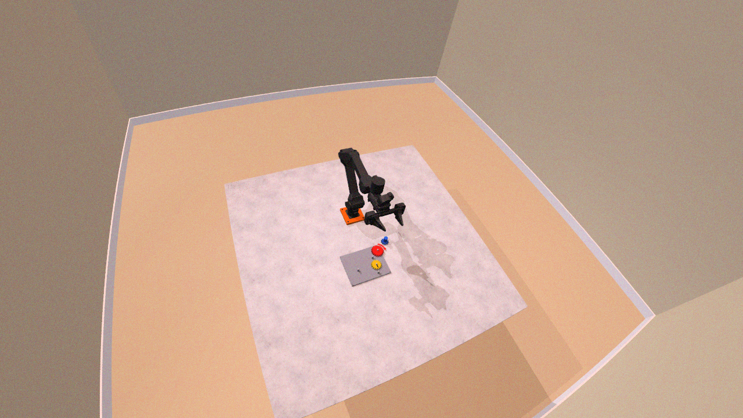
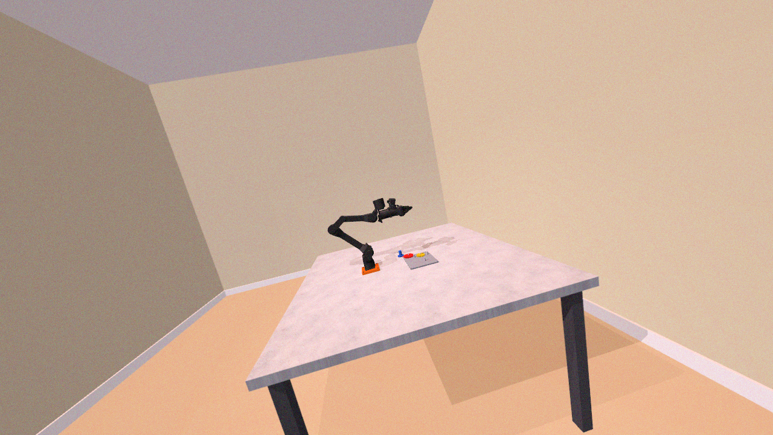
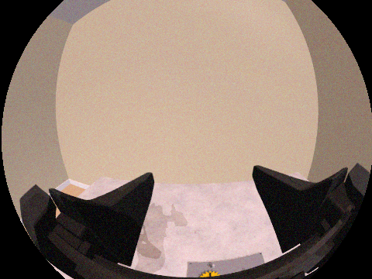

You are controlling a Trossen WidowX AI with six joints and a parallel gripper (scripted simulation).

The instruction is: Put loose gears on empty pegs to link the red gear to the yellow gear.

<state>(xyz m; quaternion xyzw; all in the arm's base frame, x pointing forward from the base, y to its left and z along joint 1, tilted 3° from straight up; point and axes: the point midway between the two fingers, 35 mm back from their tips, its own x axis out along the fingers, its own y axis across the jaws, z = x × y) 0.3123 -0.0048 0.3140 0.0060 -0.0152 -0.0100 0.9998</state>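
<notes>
The blue gear lies 320 mm below my gripper tip, 110 mm behind it and 80 mm to the left of it. The rest, counted from my gripper tip: yellow gear 320 mm below, 30 mm to the right, 10 mm behind; red arrow 320 mm below, 90 mm behind, 50 mm to the left; red gear 320 mm below, 80 mm behind, 10 mm to the left.
</notes>
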